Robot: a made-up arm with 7 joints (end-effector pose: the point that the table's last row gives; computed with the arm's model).
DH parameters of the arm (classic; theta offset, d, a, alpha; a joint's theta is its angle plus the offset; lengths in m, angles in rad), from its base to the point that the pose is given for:
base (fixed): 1.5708 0.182 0 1.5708
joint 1: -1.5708 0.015 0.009 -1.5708
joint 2: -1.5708 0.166 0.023 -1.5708
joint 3: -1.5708 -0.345 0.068 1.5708
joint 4: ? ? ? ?
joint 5: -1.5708 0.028 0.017 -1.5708
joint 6: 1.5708 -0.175 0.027 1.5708
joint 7: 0 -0.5 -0.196 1.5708
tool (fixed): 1.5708 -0.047 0 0
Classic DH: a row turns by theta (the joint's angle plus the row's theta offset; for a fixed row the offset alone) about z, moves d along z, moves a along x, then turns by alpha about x.
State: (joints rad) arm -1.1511 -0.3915 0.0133 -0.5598 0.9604 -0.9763 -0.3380
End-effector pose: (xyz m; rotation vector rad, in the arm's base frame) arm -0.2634 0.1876 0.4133 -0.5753 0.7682 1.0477
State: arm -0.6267 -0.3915 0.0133 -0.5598 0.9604 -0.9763 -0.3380
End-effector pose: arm -0.2634 0.0466 0.4762 -0.1255 0.4630 1.1920
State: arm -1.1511 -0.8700 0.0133 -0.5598 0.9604 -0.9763 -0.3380
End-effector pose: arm -0.3586 0.0424 0.3485 -0.8560 0.4789 1.3671
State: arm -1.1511 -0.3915 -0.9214 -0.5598 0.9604 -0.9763 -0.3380
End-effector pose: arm 0.0261 0.2890 0.4795 -0.6104 1.6097 1.5012
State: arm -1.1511 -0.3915 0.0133 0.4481 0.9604 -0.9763 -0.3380
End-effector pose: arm -0.3782 0.5232 0.3596 -1.4139 0.9548 0.3613
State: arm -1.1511 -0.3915 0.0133 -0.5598 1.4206 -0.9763 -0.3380
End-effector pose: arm -0.1161 0.2650 0.4717 -0.3461 1.1840 0.8865
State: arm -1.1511 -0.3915 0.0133 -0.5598 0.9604 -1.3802 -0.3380
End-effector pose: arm -0.1077 0.0500 0.3955 -0.3599 0.7760 1.4218
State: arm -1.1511 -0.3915 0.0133 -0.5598 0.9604 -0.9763 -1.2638
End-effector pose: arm -0.1962 0.0396 0.3360 -1.3546 0.2375 1.3851
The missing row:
joint 4: 1.5708 0.007 0.14 1.5708
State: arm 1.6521 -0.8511 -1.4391 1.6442 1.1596 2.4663 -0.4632
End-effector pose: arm 0.2775 -0.5369 0.4647 -0.3403 -0.4863 2.8765
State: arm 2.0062 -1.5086 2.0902 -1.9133 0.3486 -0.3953 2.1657
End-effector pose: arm 0.0251 -0.2018 0.6166 0.9543 2.2263 -0.1798
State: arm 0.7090 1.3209 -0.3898 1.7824 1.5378 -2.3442 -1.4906
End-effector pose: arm 0.7748 -0.1771 0.0541 0.5866 0.6322 2.7176
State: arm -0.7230 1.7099 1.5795 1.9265 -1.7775 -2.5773 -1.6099
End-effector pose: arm 0.3340 -0.1601 -0.3769 1.7569 0.4218 1.9746
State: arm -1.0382 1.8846 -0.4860 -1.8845 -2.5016 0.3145 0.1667
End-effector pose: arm 0.8050 0.0995 -0.5304 -1.3640 -1.3074 -1.7052
